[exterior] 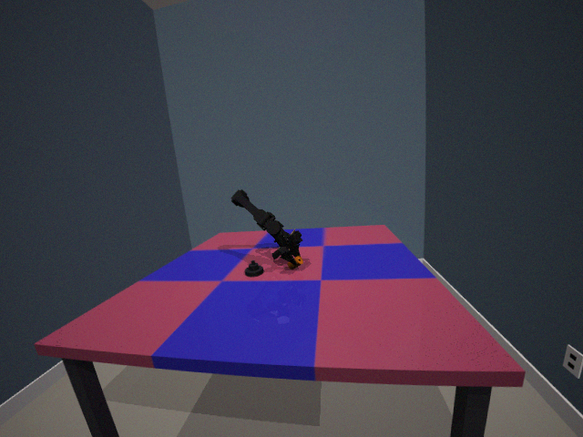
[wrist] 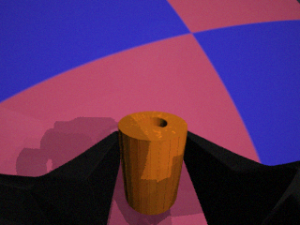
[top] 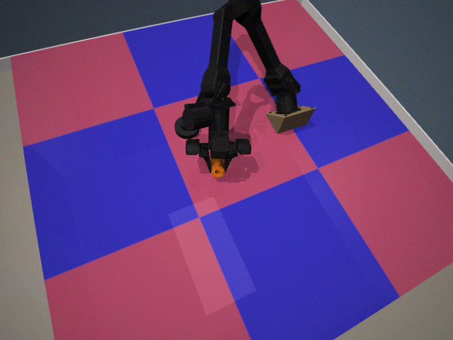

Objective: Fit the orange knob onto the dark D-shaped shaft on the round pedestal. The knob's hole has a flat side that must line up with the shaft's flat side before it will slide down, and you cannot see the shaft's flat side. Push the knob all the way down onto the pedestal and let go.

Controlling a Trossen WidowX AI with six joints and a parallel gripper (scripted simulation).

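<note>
Now: the orange knob 10 mm behind my gripper tip and 20 mm to the right of it. Also, from my gripper tip: pedestal 210 mm to the right.
</note>
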